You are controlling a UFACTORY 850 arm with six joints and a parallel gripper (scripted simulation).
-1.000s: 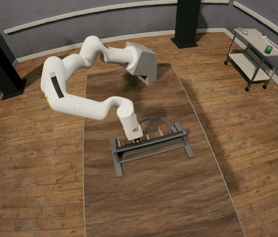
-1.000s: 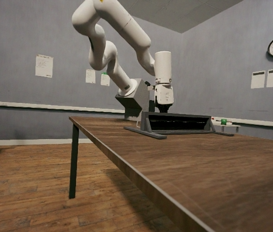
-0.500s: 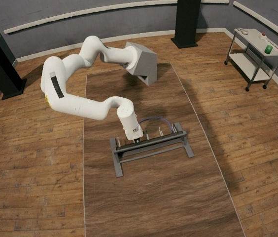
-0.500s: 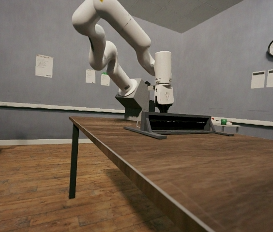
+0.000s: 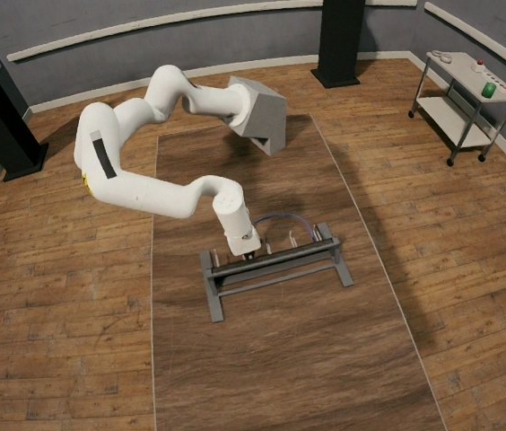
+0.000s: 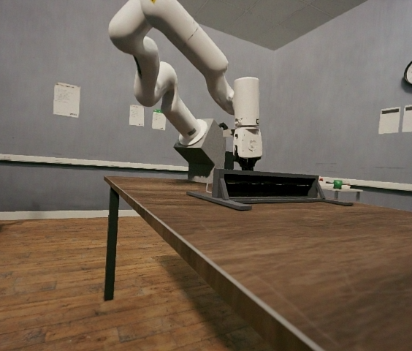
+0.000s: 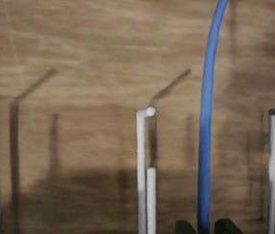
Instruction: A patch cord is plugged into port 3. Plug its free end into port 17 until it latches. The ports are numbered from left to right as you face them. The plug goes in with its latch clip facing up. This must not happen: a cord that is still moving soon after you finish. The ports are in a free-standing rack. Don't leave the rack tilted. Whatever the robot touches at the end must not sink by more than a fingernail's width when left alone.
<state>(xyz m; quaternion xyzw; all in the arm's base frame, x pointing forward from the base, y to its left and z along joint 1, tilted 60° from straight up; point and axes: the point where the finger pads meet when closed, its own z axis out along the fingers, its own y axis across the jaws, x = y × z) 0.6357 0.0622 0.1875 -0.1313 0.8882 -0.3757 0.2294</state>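
My gripper is now 20 mm short of the white plug and 10 mm above it.
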